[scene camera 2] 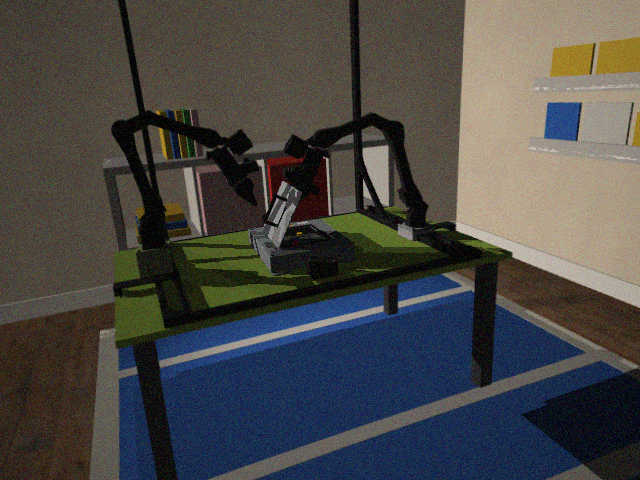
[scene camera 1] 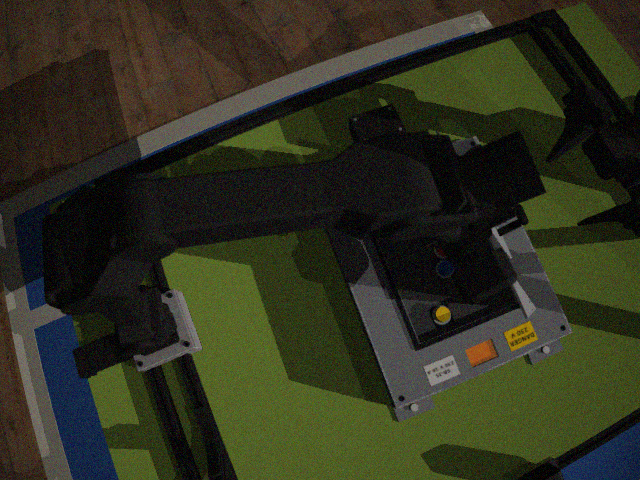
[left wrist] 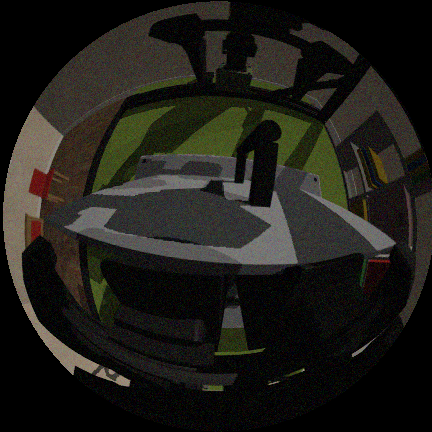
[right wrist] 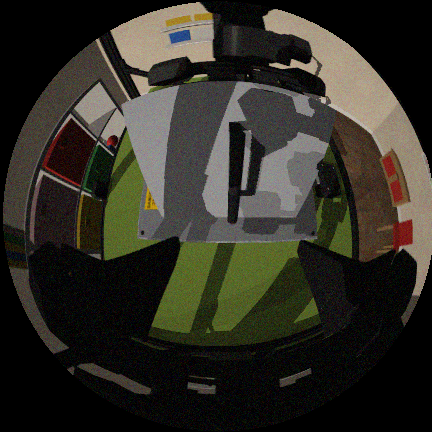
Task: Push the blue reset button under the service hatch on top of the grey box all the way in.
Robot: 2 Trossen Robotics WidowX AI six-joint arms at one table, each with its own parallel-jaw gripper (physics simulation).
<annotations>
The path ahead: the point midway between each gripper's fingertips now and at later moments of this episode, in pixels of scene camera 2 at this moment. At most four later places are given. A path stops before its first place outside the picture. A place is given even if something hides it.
The left gripper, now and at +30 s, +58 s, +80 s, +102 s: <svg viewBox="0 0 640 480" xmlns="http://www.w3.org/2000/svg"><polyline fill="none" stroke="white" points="292,206 290,216 287,214 291,228 291,238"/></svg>
The right gripper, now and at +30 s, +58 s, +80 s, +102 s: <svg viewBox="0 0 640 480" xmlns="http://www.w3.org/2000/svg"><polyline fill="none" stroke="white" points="253,202 308,194 307,192 307,192 307,192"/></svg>
</annotations>
